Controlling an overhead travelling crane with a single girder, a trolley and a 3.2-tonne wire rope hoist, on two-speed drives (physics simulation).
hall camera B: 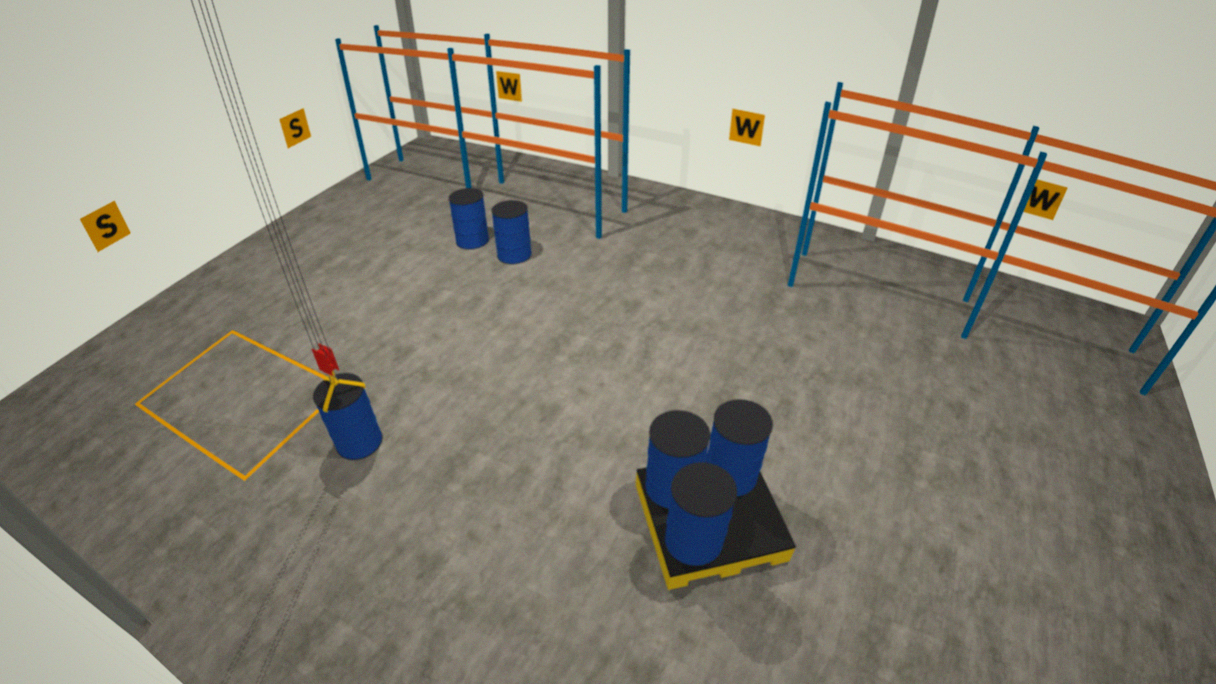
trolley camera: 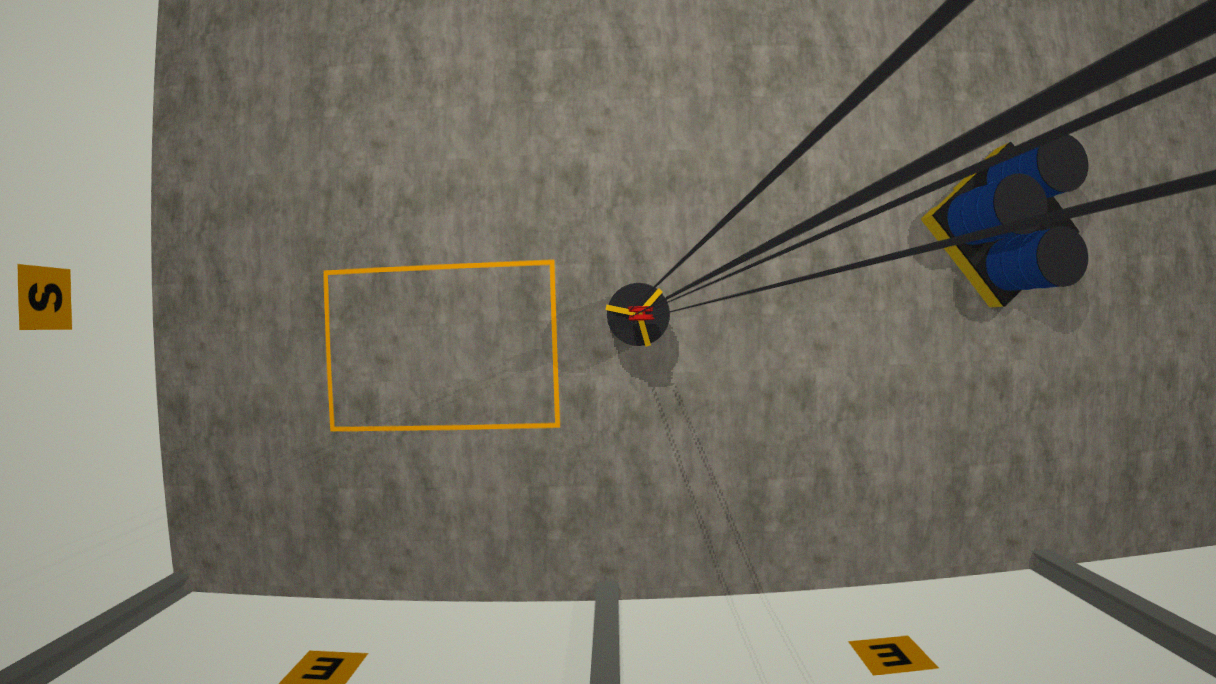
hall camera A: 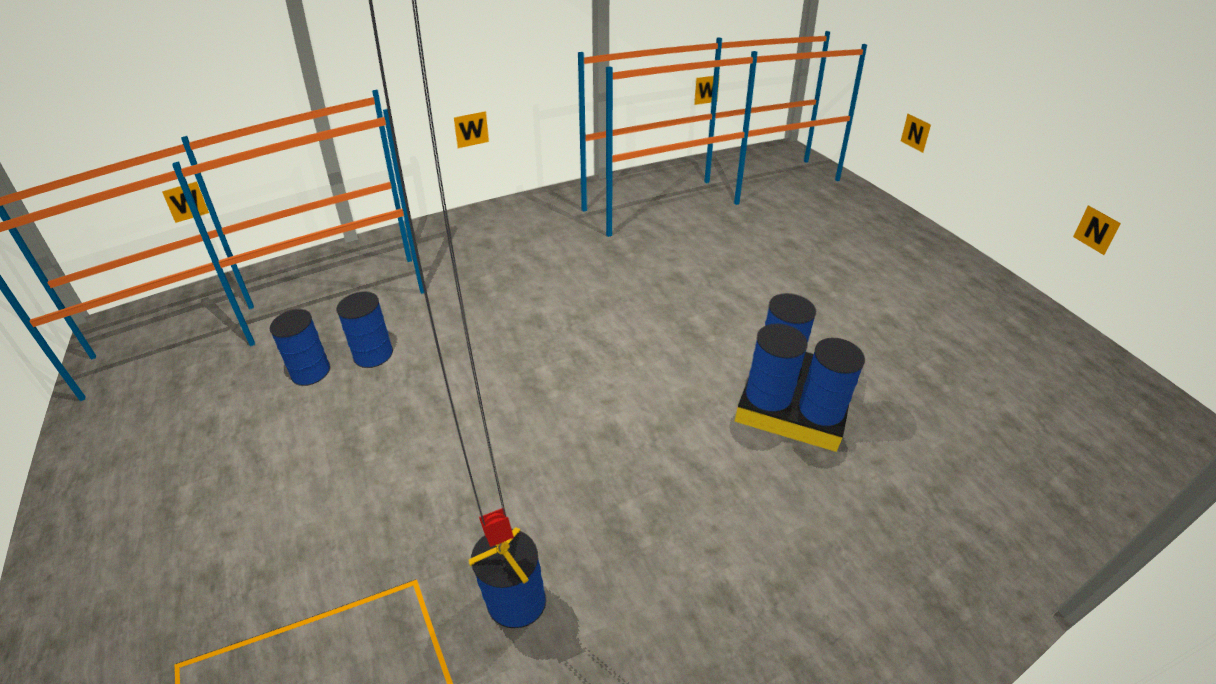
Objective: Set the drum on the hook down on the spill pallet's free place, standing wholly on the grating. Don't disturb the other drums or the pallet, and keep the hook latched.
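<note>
The blue drum [hall camera A: 514,602] [hall camera B: 353,431] [trolley camera: 624,328] hangs upright or nearly so, low over the floor, outside the orange floor outline. My gripper [hall camera A: 503,548] [hall camera B: 334,380] [trolley camera: 639,313], a yellow three-armed lifter under the red hook block [hall camera A: 495,526] [hall camera B: 324,358], is shut on its rim. The hook latch is too small to tell. The spill pallet [hall camera A: 786,429] [hall camera B: 761,529] [trolley camera: 960,263], yellow with black grating, stands well apart from it. Three blue drums [hall camera A: 831,384] [hall camera B: 701,520] [trolley camera: 1061,256] stand on it. Its free place shows at the right corner in hall camera B.
Two blue drums [hall camera A: 301,348] [hall camera B: 511,233] stand on the floor near one rack [hall camera A: 212,255] [hall camera B: 597,153]. Another rack [hall camera A: 608,153] [hall camera B: 1003,246] stands along the same W wall. An orange outline [hall camera A: 297,623] [hall camera B: 191,440] [trolley camera: 442,427] marks the floor beside the hanging drum.
</note>
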